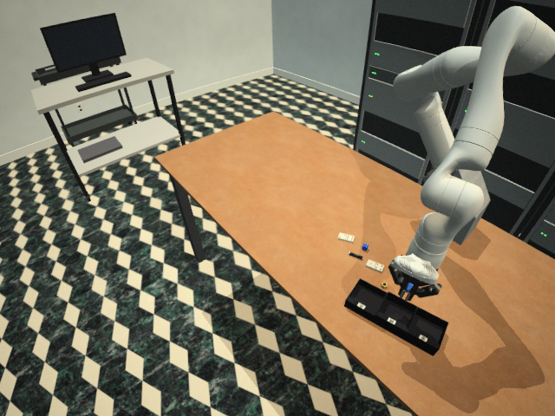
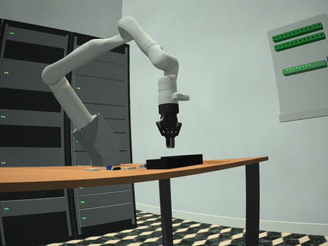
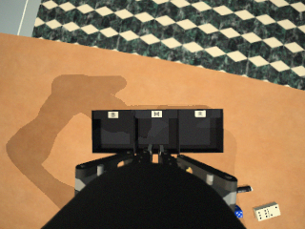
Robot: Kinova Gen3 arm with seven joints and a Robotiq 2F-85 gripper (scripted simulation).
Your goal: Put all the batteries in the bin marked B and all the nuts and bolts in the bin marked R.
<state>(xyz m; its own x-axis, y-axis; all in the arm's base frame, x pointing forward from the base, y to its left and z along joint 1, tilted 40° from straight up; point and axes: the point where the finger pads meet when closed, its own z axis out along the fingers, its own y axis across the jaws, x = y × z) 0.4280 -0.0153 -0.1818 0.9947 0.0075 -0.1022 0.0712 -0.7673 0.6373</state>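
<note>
Right now the yellow nut is 50 mm behind my hand, 70 mm to the right of it and 80 mm below it. The rest, counted from my hand: bin: 30 mm ahead, 70 mm below; then blue-and-white eraser: 100 mm behind, 40 mm to the right, 80 mm below; then black battery: 80 mm behind, 190 mm to the right, 80 mm below.
</note>
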